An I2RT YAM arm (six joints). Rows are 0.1 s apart.
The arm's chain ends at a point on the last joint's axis. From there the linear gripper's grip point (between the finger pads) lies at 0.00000 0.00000 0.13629 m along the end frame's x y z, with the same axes.
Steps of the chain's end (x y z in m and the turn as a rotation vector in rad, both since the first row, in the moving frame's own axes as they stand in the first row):
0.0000 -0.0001 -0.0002 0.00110 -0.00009 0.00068
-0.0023 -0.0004 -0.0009 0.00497 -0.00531 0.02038
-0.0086 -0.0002 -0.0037 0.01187 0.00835 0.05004
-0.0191 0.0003 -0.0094 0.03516 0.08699 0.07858
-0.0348 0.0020 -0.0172 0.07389 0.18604 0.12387
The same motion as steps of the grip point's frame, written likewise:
0.0000 -0.0002 -0.0002 0.00110 -0.00009 0.00068
-0.0030 -0.0011 -0.0009 0.00497 -0.00531 0.02038
-0.0074 -0.0018 -0.0037 0.01187 0.00835 0.05004
-0.0071 -0.0040 -0.0100 0.03516 0.08699 0.07858
-0.0091 -0.0064 -0.0199 0.07389 0.18604 0.12387

